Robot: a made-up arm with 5 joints.
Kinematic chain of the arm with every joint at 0, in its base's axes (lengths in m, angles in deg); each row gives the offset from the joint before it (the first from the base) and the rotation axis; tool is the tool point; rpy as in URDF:
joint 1: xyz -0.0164 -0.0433 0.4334 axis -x
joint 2: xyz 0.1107 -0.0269 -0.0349 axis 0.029 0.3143 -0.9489
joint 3: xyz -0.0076 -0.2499 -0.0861 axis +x
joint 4: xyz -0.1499 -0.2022 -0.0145 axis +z
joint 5: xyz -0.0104 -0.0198 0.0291 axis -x
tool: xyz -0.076 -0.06 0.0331 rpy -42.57 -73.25 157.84
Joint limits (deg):
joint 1: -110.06..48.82
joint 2: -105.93..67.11
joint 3: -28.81..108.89
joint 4: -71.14..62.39
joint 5: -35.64..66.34
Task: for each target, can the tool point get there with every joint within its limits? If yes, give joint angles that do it. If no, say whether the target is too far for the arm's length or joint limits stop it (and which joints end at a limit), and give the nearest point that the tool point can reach.
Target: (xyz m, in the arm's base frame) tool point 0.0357 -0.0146 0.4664
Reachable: no: joint limits stop it (at a limit: joint 2, joint 3, joint 4, joint 5) | nearest point -0.2511 0.0352 0.5236 | short by 0.297 m
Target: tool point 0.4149 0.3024 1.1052
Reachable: no: too far | nearest point 0.5229 0.0329 0.6927 | short by 0.504 m
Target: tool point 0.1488 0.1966 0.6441
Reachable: no: joint limits stop it (at a limit: joint 1, joint 2, joint 3, joint 4, joint 5) | nearest point 0.3962 0.2735 0.5732 | short by 0.269 m
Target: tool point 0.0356 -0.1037 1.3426
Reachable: no: too far | nearest point 0.0525 -0.3338 0.8930 | short by 0.505 m
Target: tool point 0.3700 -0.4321 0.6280
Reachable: yes | joints 34.91 -64.76 16.00 -48.62 51.45
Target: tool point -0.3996 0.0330 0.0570
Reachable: yes | joints -73.83 30.60 27.53 -4.66 -25.80
